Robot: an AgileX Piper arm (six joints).
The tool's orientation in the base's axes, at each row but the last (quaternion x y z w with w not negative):
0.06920 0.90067 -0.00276 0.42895
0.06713 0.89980 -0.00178 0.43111
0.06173 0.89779 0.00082 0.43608
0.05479 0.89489 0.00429 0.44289
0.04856 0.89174 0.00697 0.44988
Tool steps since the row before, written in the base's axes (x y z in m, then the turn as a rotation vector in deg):
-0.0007 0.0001 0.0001 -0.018 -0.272 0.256
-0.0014 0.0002 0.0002 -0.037 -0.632 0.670
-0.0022 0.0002 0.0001 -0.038 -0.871 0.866
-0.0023 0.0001 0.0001 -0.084 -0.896 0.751
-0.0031 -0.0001 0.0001 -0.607 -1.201 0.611
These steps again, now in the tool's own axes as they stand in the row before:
0.0004 0.0000 -0.0006 -0.220 -0.258 -0.158
0.0007 0.0000 -0.0012 -0.572 -0.594 -0.411
0.0013 0.0000 -0.0018 -0.752 -0.821 -0.521
0.0013 -0.0001 -0.0019 -0.636 -0.856 -0.486
0.0017 -0.0003 -0.0025 -0.243 -1.210 -0.814

